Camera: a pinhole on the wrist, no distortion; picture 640 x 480 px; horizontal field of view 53.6 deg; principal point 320.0 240.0 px. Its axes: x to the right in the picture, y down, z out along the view. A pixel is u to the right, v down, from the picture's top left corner.
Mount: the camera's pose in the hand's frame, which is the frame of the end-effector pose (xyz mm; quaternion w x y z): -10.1 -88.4 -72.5 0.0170 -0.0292 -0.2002 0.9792
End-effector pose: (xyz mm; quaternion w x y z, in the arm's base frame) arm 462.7 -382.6 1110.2 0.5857 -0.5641 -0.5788 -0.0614
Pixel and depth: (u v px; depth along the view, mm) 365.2 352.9 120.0
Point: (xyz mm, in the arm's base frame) 324.4 -432.1 1172.5
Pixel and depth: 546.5 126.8 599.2
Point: -86.5 -237.6 886.6
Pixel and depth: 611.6 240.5 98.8
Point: 342.4 -451.4 1132.9
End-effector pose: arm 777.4 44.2 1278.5 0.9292 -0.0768 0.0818 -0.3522
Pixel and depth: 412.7 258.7 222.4
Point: 646.1 -40.1 1444.4
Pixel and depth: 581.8 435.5 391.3
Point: 456.4 -58.8 1592.5
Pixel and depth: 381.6 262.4 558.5
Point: 584.8 -90.9 1771.9
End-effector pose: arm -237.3 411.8 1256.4 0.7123 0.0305 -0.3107 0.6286
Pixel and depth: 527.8 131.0 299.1
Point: -186.8 175.0 1424.2
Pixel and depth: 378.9 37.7 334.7
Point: -240.2 214.6 1490.5
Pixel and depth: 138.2 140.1 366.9
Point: -186.6 310.5 1590.5
